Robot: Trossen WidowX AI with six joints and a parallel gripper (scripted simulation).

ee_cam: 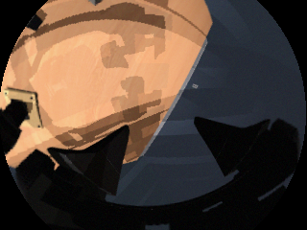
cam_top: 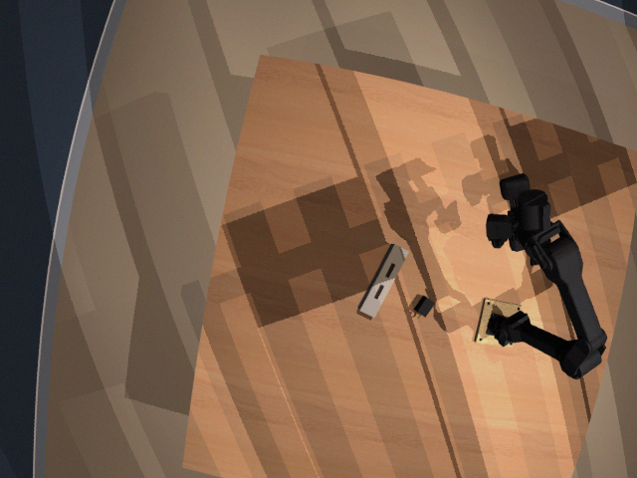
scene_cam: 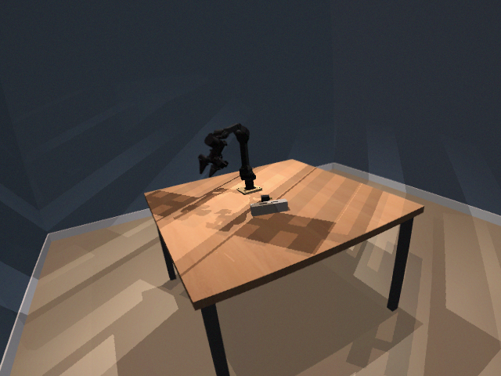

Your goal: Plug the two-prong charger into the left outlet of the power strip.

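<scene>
Now: gripper tip 70 mm short of the black two-prong charger, 340 mm to the right of it and 190 mm above it.
</scene>
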